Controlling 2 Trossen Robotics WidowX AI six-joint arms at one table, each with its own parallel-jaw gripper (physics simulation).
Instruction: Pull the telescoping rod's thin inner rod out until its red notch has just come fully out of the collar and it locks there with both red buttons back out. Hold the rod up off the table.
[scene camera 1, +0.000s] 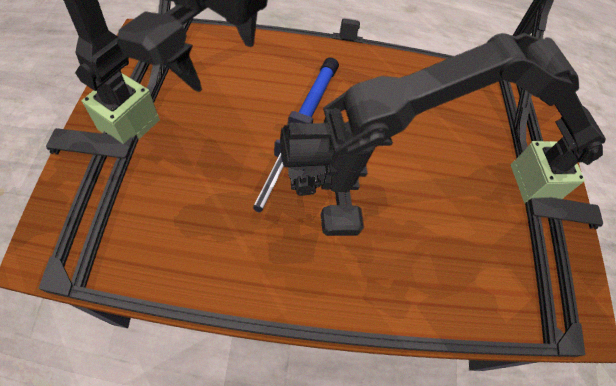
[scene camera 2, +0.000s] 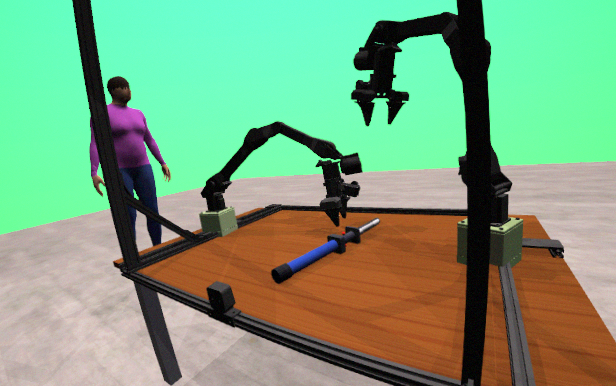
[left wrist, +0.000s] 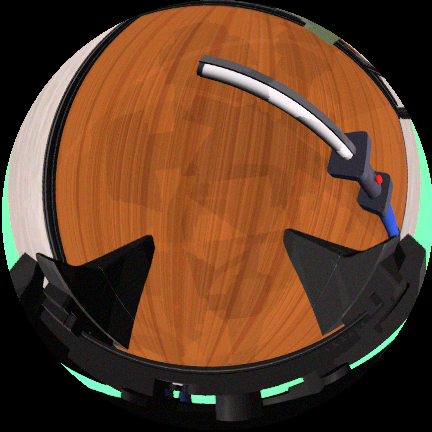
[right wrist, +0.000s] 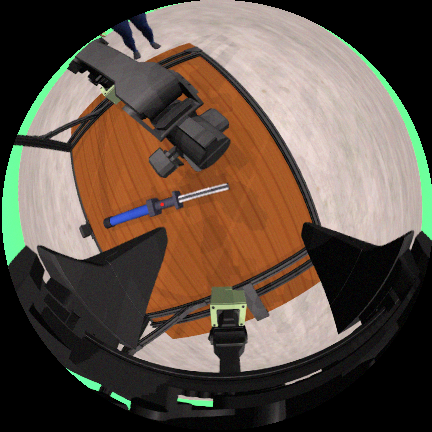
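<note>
The rod lies on the table. Its blue tube (scene camera 1: 317, 92) (scene camera 2: 314, 256) (right wrist: 130, 215) has a black end cap. Its dark flanged collar (left wrist: 369, 183) (right wrist: 170, 203) shows one red button (left wrist: 379, 179) (right wrist: 162, 204). The thin silver inner rod (scene camera 1: 269, 184) (scene camera 2: 370, 225) (left wrist: 280, 100) (right wrist: 205, 192) sticks out of the collar; no red notch shows on it. My left gripper (scene camera 2: 340, 220) (left wrist: 219, 239) is open and empty, pointing down low beside the inner rod; its body hides part of the collar in scene camera 1. My right gripper (scene camera 1: 225, 67) (scene camera 2: 379, 123) (right wrist: 236, 232) is open and empty, high above the table.
The wooden table (scene camera 1: 210, 280) (scene camera 2: 400, 320) is edged by a dark metal frame (scene camera 1: 300, 334). A small black camera box (scene camera 1: 350, 29) (scene camera 2: 220, 296) sits on that frame. Dark upright posts (scene camera 2: 475, 300) stand at the table's edge. A person (scene camera 2: 131, 135) stands behind the left arm's base.
</note>
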